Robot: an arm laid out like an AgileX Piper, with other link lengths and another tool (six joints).
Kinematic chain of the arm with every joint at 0, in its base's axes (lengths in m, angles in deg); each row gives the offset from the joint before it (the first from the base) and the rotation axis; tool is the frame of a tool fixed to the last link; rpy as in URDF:
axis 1: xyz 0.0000 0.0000 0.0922 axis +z
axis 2: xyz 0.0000 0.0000 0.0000 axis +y
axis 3: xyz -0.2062 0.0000 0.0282 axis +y
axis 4: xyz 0.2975 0.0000 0.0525 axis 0.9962 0 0.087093
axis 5: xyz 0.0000 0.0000 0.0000 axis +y
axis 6: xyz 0.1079 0.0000 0.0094 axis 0.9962 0 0.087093
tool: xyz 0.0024 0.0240 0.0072 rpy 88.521 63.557 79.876
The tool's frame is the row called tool.
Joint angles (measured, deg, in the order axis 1, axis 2, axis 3, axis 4, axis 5, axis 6), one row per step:
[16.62, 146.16, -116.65, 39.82, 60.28, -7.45]
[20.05, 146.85, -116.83, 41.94, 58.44, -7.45]
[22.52, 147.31, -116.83, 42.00, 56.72, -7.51]
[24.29, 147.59, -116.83, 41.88, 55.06, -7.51]
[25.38, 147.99, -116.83, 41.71, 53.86, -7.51]
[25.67, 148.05, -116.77, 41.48, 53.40, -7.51]
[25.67, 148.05, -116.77, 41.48, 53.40, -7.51]
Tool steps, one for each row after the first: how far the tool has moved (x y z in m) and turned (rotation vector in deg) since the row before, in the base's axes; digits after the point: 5 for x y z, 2 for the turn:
[-0.01038, 0.02911, -0.00232, 1.63, -0.39, 1.45]
[-0.00848, 0.01885, -0.00390, -0.11, -0.96, 1.45]
[-0.00569, 0.01317, -0.00249, -0.16, -1.11, 0.82]
[-0.00373, 0.00778, -0.00363, -0.25, -0.66, 0.45]
[-0.00088, 0.00183, -0.00109, -0.21, -0.35, 0.12]
[0.00000, 0.00000, 0.00000, 0.00, 0.00, 0.00]

